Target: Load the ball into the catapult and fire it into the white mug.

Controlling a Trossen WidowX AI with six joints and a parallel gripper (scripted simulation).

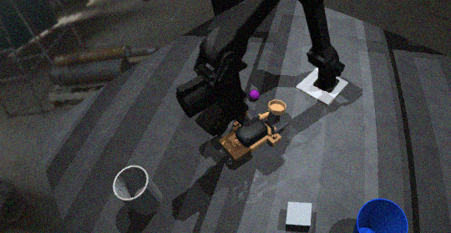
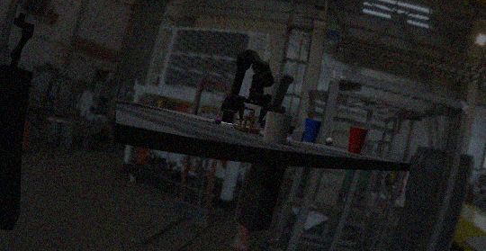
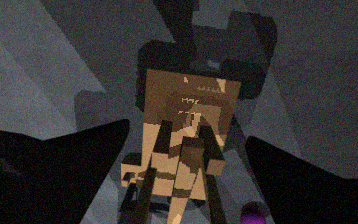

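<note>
The purple ball lies 16 cm behind my gripper tip, 7 cm to the right of it and 3 cm below it. Also, from my gripper tip: white mug (27 cm ahead, 8 cm to the right, 2 cm below); wooden catapult (6 cm behind, 4 cm to the left, 1 cm above); grey block (24 cm to the left, 8 cm ahead, 2 cm below).
</note>
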